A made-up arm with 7 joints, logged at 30 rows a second.
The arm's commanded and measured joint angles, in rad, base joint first. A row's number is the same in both.
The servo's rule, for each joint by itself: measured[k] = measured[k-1] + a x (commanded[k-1-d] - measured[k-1]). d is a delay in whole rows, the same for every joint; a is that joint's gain. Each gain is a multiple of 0.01, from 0.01 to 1. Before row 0 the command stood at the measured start. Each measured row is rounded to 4 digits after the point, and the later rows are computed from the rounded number. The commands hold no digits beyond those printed.
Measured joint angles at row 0:
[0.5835, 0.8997, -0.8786, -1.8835, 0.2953, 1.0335, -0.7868]
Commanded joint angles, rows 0 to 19:
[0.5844, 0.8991, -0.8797, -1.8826, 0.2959, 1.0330, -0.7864]
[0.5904, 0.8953, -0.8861, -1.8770, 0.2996, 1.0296, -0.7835]
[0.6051, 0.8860, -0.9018, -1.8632, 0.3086, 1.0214, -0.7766]
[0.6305, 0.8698, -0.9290, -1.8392, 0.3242, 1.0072, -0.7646]
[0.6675, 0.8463, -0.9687, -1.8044, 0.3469, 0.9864, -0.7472]
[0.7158, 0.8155, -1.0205, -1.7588, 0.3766, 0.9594, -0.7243]
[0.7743, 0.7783, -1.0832, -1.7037, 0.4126, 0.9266, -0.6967]
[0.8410, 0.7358, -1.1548, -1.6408, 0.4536, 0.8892, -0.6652]
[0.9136, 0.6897, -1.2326, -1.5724, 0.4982, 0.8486, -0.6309]
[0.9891, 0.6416, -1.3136, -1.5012, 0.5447, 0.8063, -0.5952]
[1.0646, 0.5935, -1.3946, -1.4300, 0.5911, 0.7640, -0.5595]
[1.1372, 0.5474, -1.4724, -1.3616, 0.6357, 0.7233, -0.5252]
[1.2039, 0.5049, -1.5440, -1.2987, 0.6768, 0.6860, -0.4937]
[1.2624, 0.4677, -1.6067, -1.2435, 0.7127, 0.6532, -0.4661]
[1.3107, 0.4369, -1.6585, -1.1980, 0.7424, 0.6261, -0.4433]
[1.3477, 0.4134, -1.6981, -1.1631, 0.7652, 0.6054, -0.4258]
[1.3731, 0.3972, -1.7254, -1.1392, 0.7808, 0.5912, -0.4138]
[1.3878, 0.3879, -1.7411, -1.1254, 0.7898, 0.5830, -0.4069]
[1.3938, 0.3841, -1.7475, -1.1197, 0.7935, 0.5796, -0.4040]
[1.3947, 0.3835, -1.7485, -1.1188, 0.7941, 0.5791, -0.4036]
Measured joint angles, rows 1 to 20:
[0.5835, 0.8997, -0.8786, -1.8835, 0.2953, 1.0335, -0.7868]
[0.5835, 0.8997, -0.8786, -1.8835, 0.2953, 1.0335, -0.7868]
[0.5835, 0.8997, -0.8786, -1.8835, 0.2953, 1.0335, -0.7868]
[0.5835, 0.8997, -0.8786, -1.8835, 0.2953, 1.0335, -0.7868]
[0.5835, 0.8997, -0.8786, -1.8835, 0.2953, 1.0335, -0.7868]
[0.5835, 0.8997, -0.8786, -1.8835, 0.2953, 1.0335, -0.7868]
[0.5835, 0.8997, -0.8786, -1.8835, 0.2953, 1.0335, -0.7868]
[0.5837, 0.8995, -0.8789, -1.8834, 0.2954, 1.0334, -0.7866]
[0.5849, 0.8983, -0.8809, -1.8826, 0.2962, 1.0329, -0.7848]
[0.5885, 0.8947, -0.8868, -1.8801, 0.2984, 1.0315, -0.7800]
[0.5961, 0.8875, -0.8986, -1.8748, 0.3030, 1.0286, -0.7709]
[0.6090, 0.8756, -0.9182, -1.8656, 0.3109, 1.0235, -0.7569]
[0.6282, 0.8582, -0.9468, -1.8517, 0.3227, 1.0158, -0.7377]
[0.6545, 0.8350, -0.9850, -1.8325, 0.3389, 1.0051, -0.7135]
[0.6881, 0.8062, -1.0325, -1.8076, 0.3595, 0.9912, -0.6850]
[0.7287, 0.7724, -1.0885, -1.7770, 0.3845, 0.9741, -0.6531]
[0.7756, 0.7345, -1.1515, -1.7411, 0.4133, 0.9540, -0.6189]
[0.8276, 0.6936, -1.2196, -1.7007, 0.4453, 0.9312, -0.5839]
[0.8833, 0.6512, -1.2904, -1.6566, 0.4796, 0.9063, -0.5493]
[0.9410, 0.6088, -1.3614, -1.6101, 0.5151, 0.8799, -0.5165]
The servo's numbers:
d 7
a 0.18 0.29 0.28 0.13 0.18 0.12 0.59

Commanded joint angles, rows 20 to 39:
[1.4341, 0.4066, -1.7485, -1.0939, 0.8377, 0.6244, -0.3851]
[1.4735, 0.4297, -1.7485, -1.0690, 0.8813, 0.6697, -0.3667]
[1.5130, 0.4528, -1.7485, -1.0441, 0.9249, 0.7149, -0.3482]
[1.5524, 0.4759, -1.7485, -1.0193, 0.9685, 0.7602, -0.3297]
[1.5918, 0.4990, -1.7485, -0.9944, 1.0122, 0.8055, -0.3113]
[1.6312, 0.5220, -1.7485, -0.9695, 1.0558, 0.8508, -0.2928]
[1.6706, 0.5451, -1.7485, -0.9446, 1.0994, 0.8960, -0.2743]
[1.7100, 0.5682, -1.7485, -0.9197, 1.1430, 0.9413, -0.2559]
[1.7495, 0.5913, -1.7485, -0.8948, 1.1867, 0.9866, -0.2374]
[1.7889, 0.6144, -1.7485, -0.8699, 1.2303, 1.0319, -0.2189]
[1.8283, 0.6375, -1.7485, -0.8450, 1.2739, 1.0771, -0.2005]
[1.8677, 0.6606, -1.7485, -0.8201, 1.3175, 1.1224, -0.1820]
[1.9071, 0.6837, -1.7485, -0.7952, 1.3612, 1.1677, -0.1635]
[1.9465, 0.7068, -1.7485, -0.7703, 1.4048, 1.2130, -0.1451]
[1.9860, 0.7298, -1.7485, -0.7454, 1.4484, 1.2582, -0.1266]
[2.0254, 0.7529, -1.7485, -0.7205, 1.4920, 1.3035, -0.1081]
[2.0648, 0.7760, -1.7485, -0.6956, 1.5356, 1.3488, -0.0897]
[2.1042, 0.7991, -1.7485, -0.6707, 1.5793, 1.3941, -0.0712]
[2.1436, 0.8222, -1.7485, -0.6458, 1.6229, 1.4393, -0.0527]
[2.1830, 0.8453, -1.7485, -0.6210, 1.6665, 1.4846, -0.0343]
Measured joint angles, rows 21 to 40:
[0.9989, 0.5679, -1.4301, -1.5624, 0.5507, 0.8527, -0.4868]
[1.0550, 0.5299, -1.4941, -1.5150, 0.5852, 0.8255, -0.4611]
[1.1077, 0.4961, -1.5512, -1.4693, 0.6176, 0.7991, -0.4403]
[1.1555, 0.4674, -1.6000, -1.4264, 0.6470, 0.7742, -0.4247]
[1.1973, 0.4443, -1.6395, -1.3873, 0.6727, 0.7513, -0.4142]
[1.2327, 0.4268, -1.6697, -1.3525, 0.6944, 0.7307, -0.4082]
[1.2619, 0.4142, -1.6918, -1.3221, 0.7123, 0.7125, -0.4055]
[1.2929, 0.4120, -1.7077, -1.2924, 0.7349, 0.7019, -0.3935]
[1.3254, 0.4171, -1.7191, -1.2634, 0.7613, 0.6980, -0.3777]
[1.3592, 0.4275, -1.7273, -1.2349, 0.7907, 0.7000, -0.3603]
[1.3940, 0.4415, -1.7332, -1.2069, 0.8227, 0.7072, -0.3422]
[1.4296, 0.4582, -1.7375, -1.1793, 0.8568, 0.7190, -0.3240]
[1.4659, 0.4767, -1.7406, -1.1520, 0.8926, 0.7348, -0.3056]
[1.5027, 0.4965, -1.7428, -1.1250, 0.9298, 0.7541, -0.2871]
[1.5400, 0.5173, -1.7444, -1.0983, 0.9682, 0.7766, -0.2687]
[1.5777, 0.5388, -1.7455, -1.0718, 1.0075, 0.8018, -0.2502]
[1.6157, 0.5607, -1.7463, -1.0456, 1.0476, 0.8294, -0.2317]
[1.6540, 0.5830, -1.7469, -1.0195, 1.0883, 0.8591, -0.2133]
[1.6925, 0.6055, -1.7473, -0.9936, 1.1296, 0.8907, -0.1948]
[1.7311, 0.6282, -1.7476, -0.9678, 1.1713, 0.9239, -0.1763]

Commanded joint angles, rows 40 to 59:
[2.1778, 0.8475, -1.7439, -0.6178, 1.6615, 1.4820, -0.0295]
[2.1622, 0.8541, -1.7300, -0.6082, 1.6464, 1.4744, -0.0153]
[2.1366, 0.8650, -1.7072, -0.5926, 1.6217, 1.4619, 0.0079]
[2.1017, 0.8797, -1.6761, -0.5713, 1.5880, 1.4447, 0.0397]
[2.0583, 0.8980, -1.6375, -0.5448, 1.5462, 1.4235, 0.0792]
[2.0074, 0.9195, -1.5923, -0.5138, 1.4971, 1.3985, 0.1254]
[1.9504, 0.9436, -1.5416, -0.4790, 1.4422, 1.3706, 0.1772]
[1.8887, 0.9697, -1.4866, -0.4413, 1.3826, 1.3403, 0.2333]
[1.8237, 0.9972, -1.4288, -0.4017, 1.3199, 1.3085, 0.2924]
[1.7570, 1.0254, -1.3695, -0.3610, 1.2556, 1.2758, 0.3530]
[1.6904, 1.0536, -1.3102, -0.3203, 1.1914, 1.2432, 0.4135]
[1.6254, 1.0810, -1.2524, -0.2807, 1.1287, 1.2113, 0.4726]
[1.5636, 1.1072, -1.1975, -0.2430, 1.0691, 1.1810, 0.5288]
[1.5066, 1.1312, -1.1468, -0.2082, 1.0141, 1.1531, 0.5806]
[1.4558, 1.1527, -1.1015, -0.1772, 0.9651, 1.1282, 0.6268]
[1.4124, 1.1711, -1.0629, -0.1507, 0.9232, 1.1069, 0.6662]
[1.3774, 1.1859, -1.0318, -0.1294, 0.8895, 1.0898, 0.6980]
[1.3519, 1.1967, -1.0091, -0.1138, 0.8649, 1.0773, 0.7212]
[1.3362, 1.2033, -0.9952, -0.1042, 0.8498, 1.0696, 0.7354]
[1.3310, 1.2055, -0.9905, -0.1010, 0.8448, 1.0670, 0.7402]
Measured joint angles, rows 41 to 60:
[1.7699, 0.6510, -1.7479, -0.9421, 1.2133, 0.9586, -0.1579]
[1.8088, 0.6739, -1.7481, -0.9165, 1.2556, 0.9946, -0.1394]
[1.8478, 0.6968, -1.7482, -0.8910, 1.2982, 1.0317, -0.1209]
[1.8869, 0.7198, -1.7483, -0.8656, 1.3409, 1.0698, -0.1025]
[1.9260, 0.7428, -1.7484, -0.8403, 1.3838, 1.1087, -0.0840]
[1.9652, 0.7658, -1.7484, -0.8150, 1.4268, 1.1484, -0.0655]
[2.0044, 0.7889, -1.7484, -0.7898, 1.4699, 1.1887, -0.0471]
[2.0356, 0.8059, -1.7471, -0.7674, 1.5044, 1.2239, -0.0367]
[2.0584, 0.8199, -1.7423, -0.7467, 1.5300, 1.2540, -0.0241]
[2.0725, 0.8330, -1.7325, -0.7267, 1.5465, 1.2789, -0.0052]
[2.0778, 0.8465, -1.7167, -0.7065, 1.5540, 1.2988, 0.0213]
[2.0743, 0.8614, -1.6945, -0.6855, 1.5526, 1.3138, 0.0555]
[2.0623, 0.8782, -1.6659, -0.6632, 1.5426, 1.3240, 0.0967]
[2.0422, 0.8972, -1.6311, -0.6393, 1.5245, 1.3296, 0.1442]
[2.0146, 0.9182, -1.5906, -0.6136, 1.4990, 1.3309, 0.1968]
[1.9802, 0.9411, -1.5453, -0.5861, 1.4668, 1.3282, 0.2532]
[1.9400, 0.9655, -1.4961, -0.5568, 1.4288, 1.3219, 0.3121]
[1.8951, 0.9910, -1.4440, -0.5261, 1.3861, 1.3125, 0.3719]
[1.8466, 1.0171, -1.3904, -0.4942, 1.3398, 1.3004, 0.4313]
[1.7957, 1.0432, -1.3364, -0.4615, 1.2911, 1.2861, 0.4888]

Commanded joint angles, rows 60 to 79:
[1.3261, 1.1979, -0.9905, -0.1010, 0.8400, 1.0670, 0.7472]
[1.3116, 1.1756, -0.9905, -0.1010, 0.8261, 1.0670, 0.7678]
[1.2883, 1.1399, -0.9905, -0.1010, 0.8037, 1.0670, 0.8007]
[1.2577, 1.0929, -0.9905, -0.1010, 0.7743, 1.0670, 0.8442]
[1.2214, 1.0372, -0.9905, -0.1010, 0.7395, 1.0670, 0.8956]
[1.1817, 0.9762, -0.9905, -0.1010, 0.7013, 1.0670, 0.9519]
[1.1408, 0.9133, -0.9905, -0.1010, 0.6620, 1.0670, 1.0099]
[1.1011, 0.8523, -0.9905, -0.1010, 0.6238, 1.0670, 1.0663]
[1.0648, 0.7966, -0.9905, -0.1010, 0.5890, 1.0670, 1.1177]
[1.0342, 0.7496, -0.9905, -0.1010, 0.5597, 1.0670, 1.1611]
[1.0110, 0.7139, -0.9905, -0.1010, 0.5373, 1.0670, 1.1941]
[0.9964, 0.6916, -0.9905, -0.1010, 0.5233, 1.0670, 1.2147]
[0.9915, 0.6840, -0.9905, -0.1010, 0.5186, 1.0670, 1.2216]
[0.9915, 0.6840, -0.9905, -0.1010, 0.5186, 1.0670, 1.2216]
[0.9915, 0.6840, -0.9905, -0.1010, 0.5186, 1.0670, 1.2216]
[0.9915, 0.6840, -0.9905, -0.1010, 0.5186, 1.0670, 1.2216]
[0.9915, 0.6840, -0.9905, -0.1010, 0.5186, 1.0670, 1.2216]
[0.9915, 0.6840, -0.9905, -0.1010, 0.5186, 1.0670, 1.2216]
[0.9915, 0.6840, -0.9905, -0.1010, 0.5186, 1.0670, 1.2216]
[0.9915, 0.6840, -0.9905, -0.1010, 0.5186, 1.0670, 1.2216]
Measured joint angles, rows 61 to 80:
[1.7437, 1.0687, -1.2833, -0.4286, 1.2412, 1.2701, 0.5430]
[1.6919, 1.0931, -1.2324, -0.3959, 1.1915, 1.2531, 0.5924]
[1.6416, 1.1157, -1.1849, -0.3640, 1.1432, 1.2356, 0.6359]
[1.5940, 1.1361, -1.1420, -0.3335, 1.0975, 1.2181, 0.6725]
[1.5504, 1.1537, -1.1048, -0.3049, 1.0556, 1.2012, 0.7012]
[1.5118, 1.1681, -1.0741, -0.2788, 1.0186, 1.1854, 0.7214]
[1.4793, 1.1789, -1.0507, -0.2557, 0.9873, 1.1712, 0.7325]
[1.4517, 1.1844, -1.0338, -0.2356, 0.9608, 1.1587, 0.7412]
[1.4265, 1.1818, -1.0217, -0.2181, 0.9366, 1.1477, 0.7569]
[1.4016, 1.1696, -1.0130, -0.2029, 0.9127, 1.1380, 0.7827]
[1.3757, 1.1474, -1.0067, -0.1897, 0.8878, 1.1295, 0.8190]
[1.3479, 1.1154, -1.0022, -0.1782, 0.8611, 1.1220, 0.8642]
[1.3180, 1.0750, -0.9989, -0.1682, 0.8323, 1.1154, 0.9159]
[1.2861, 1.0281, -0.9965, -0.1595, 0.8016, 1.1096, 0.9714]
[1.2528, 0.9771, -0.9948, -0.1519, 0.7696, 1.1045, 1.0274]
[1.2190, 0.9248, -0.9936, -0.1453, 0.7371, 1.1000, 1.0807]
[1.1857, 0.8740, -0.9927, -0.1395, 0.7052, 1.0960, 1.1281]
[1.1543, 0.8276, -0.9921, -0.1345, 0.6750, 1.0925, 1.1670]
[1.1259, 0.7882, -0.9917, -0.1301, 0.6477, 1.0894, 1.1951]
[1.1017, 0.7580, -0.9914, -0.1263, 0.6245, 1.0867, 1.2107]

